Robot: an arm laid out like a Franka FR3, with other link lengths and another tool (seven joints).
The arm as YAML. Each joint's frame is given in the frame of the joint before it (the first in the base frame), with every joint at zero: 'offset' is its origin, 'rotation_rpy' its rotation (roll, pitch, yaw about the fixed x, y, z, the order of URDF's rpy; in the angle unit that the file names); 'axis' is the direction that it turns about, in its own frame. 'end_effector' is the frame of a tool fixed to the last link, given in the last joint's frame.
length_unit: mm
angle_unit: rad
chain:
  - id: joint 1
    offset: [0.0, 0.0, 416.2]
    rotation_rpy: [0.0, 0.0, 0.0]
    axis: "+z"
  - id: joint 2
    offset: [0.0, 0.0, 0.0]
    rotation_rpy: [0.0, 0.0, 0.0]
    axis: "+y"
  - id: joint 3
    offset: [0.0, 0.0, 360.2]
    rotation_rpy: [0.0, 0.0, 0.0]
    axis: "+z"
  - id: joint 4
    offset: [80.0, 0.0, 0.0]
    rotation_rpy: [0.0, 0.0, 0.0]
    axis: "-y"
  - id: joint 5
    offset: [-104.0, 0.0, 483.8]
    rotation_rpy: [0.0, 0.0, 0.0]
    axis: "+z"
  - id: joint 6
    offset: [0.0, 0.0, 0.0]
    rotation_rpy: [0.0, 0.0, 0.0]
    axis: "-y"
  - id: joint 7
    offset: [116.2, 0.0, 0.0]
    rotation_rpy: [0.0, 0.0, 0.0]
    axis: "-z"
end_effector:
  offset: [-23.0, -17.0, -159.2]
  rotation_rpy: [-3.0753, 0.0, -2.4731]
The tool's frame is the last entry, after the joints.
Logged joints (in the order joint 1, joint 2, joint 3, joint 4, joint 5, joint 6, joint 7), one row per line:
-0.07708, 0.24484, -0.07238, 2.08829, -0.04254, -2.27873, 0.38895
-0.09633, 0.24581, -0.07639, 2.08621, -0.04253, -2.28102, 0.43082
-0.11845, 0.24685, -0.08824, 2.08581, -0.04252, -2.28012, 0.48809
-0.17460, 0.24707, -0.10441, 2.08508, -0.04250, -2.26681, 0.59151
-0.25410, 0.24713, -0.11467, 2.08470, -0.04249, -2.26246, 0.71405
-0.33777, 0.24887, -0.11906, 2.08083, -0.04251, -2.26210, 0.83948
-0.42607, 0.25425, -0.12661, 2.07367, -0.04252, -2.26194, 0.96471
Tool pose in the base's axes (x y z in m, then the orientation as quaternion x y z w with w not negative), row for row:
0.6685, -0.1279, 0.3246, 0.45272, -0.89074, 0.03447, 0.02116
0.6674, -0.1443, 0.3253, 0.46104, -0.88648, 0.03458, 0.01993
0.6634, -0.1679, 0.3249, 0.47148, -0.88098, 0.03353, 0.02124
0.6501, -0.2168, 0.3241, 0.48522, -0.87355, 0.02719, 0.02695
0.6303, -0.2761, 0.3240, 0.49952, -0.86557, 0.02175, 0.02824
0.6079, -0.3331, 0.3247, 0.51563, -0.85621, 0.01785, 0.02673
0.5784, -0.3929, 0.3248, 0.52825, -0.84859, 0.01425, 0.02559
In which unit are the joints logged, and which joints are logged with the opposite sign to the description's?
The joints are logged in radians. Opposite sign: joint 4, joint 6, joint 7.
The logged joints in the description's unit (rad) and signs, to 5 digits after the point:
-0.07708, 0.24484, -0.07238, -2.08829, -0.04254, 2.27873, -0.38895
-0.09633, 0.24581, -0.07639, -2.08621, -0.04253, 2.28102, -0.43082
-0.11845, 0.24685, -0.08824, -2.08581, -0.04252, 2.28012, -0.48809
-0.17460, 0.24707, -0.10441, -2.08508, -0.04250, 2.26681, -0.59151
-0.25410, 0.24713, -0.11467, -2.08470, -0.04249, 2.26246, -0.71405
-0.33777, 0.24887, -0.11906, -2.08083, -0.04251, 2.26210, -0.83948
-0.42607, 0.25425, -0.12661, -2.07367, -0.04252, 2.26194, -0.96471

